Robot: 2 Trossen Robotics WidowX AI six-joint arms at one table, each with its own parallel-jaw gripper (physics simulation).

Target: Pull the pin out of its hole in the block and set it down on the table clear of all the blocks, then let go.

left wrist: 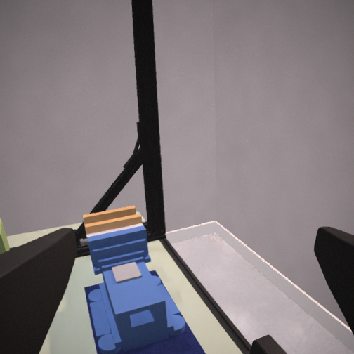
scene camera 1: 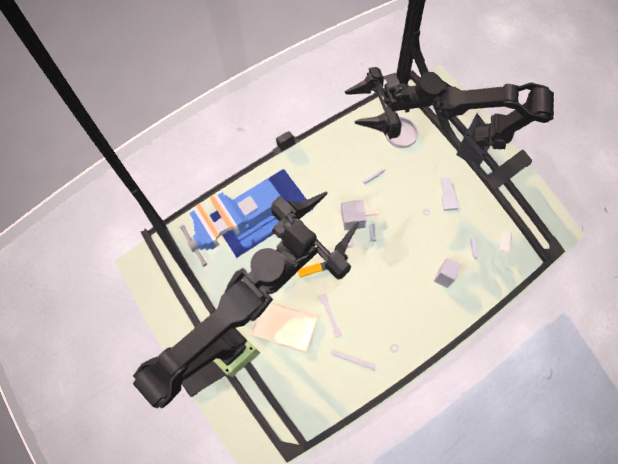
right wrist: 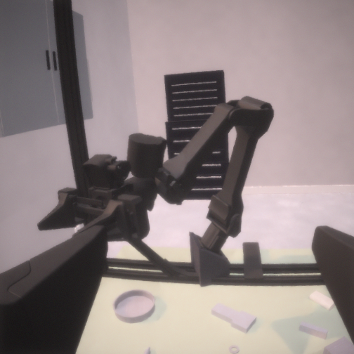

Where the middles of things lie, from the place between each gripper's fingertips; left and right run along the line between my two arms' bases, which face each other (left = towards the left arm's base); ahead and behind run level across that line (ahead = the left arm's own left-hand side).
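Where are my grippers with respect to the round dish (right wrist: pixel 135 305)? My right gripper is 420 mm to the right of the dish and 190 mm past it, and it is 410 mm above it.
My left gripper is 30 mm short of the round dish and 200 mm to the right of it, 300 mm above it. Going by its middle, the dish is nearer to my left gripper than to my right gripper.
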